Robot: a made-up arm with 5 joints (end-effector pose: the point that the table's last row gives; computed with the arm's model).
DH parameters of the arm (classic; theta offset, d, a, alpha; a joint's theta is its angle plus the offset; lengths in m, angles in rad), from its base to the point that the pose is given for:
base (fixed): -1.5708 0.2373 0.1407 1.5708
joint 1: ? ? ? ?
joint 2: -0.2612 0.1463 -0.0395 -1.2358
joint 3: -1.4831 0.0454 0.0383 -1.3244
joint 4: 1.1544 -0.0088 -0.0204 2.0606
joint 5: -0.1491 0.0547 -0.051 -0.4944
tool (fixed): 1.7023 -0.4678 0 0
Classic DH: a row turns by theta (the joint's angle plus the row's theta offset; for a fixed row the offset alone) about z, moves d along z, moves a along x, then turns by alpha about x.
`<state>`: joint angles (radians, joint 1 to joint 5).
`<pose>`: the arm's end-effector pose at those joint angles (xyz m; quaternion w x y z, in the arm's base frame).
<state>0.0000 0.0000 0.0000 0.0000 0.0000</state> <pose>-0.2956 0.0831 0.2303 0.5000 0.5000 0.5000 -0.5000</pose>
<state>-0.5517 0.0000 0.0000 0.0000 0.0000</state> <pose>-0.2956 0.0536 0.3487 0.3449 0.6173 0.6172 -0.3449</pose>
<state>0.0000 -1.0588 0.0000 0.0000 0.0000</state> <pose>-0.3054 0.0831 0.1038 0.1791 0.1791 0.6840 -0.6841</pose>
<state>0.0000 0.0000 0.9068 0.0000 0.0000</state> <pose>-0.2795 -0.0866 0.5194 0.2683 0.7747 0.5238 -0.2311</pose>
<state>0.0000 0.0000 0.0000 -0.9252 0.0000</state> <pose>-0.6616 -0.0252 0.2303 0.6706 0.2243 0.6706 -0.2243</pose>
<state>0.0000 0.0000 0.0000 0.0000 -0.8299</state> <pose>-0.1624 0.0310 0.1152 0.1979 0.3624 0.5276 -0.7424</pose>
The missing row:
joint 1: -1.5708 0.4086 0.0619 -1.5708
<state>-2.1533 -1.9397 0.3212 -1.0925 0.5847</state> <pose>-0.2298 -0.3280 0.0741 0.3561 -0.1018 -0.6017 -0.7076</pose>
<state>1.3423 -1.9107 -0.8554 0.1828 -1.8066</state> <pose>-0.7985 -0.2761 0.4176 0.5716 0.4990 0.4790 0.4415</pose>
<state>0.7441 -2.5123 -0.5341 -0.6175 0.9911</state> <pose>-0.1382 -0.0636 0.3346 0.2947 -0.1949 -0.7851 0.5087</pose>
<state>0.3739 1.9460 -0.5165 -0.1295 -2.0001</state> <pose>-0.1016 -0.1659 0.4099 0.1999 0.7711 0.1455 -0.5868</pose>
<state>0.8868 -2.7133 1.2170 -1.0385 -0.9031</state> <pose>-0.2263 -0.2456 -0.0422 0.5842 -0.1695 -0.3010 0.7344</pose>
